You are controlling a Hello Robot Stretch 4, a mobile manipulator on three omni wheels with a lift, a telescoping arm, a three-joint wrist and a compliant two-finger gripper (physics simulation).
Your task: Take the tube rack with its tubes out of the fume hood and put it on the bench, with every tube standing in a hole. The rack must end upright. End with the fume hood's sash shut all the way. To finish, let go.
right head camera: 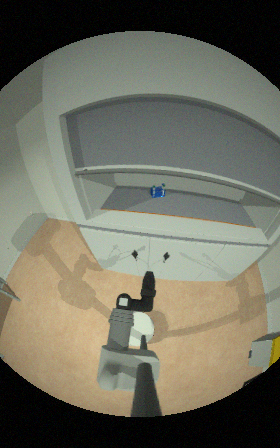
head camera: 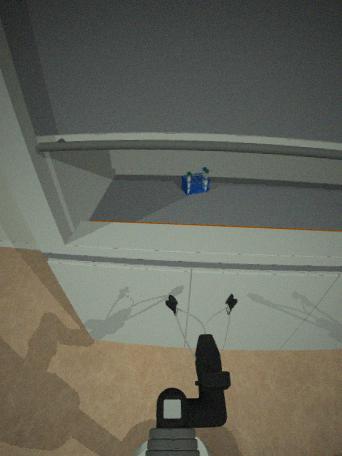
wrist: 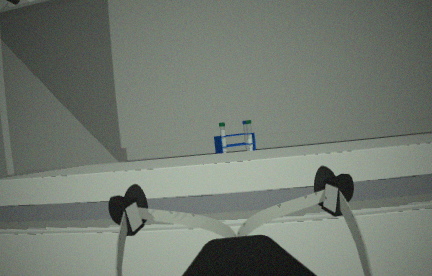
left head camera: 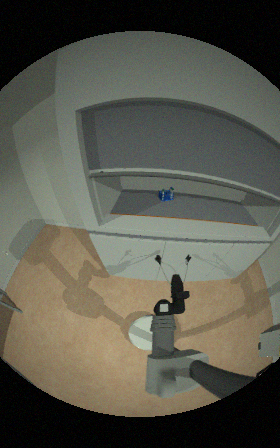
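Where they show: gripper, fingertip midpoint: (right head camera: 150, 251) (head camera: 201, 295) (wrist: 229, 192) (left head camera: 172, 254); robot's base, link origin: (right head camera: 134, 327) (left head camera: 148, 331).
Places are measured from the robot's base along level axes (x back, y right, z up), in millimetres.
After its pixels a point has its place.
The blue tube rack (head camera: 195, 184) @(x -1161, y 132, z 941 mm) (left head camera: 166, 196) @(x -1138, y 135, z 941 mm) (right head camera: 158, 192) @(x -1200, y 147, z 913 mm) (wrist: 238, 145) @(x -1134, y 143, z 940 mm) stands upright on the fume hood's floor, with tubes with green and blue caps standing in it. In the wrist view its lower part is hidden behind the hood's front sill. The fume hood's sash (head camera: 190, 145) @(x -659, y 52, z 1329 mm) (left head camera: 175, 175) @(x -659, y 71, z 1331 mm) (right head camera: 165, 172) @(x -652, y 139, z 1329 mm) is partly raised, its handle bar above and in front of the rack, with an opening below it. My gripper (head camera: 201, 303) @(x -471, y 88, z 948 mm) (left head camera: 173, 259) @(x -471, y 88, z 948 mm) (right head camera: 151, 255) @(x -471, y 88, z 948 mm) (wrist: 229, 192) @(x -471, y 88, z 948 mm) is wide open and empty, outside the hood, in front of its lower cabinet and apart from the rack.
The hood's front sill (head camera: 200, 237) @(x -727, y 112, z 952 mm) (wrist: 170, 177) @(x -656, y -5, z 935 mm) lies between gripper and rack. The hood's left side wall (head camera: 82, 185) @(x -935, y -382, z 1070 mm) stands left of the rack. A grey and yellow object (right head camera: 263, 352) is at the lower right of the right head camera view.
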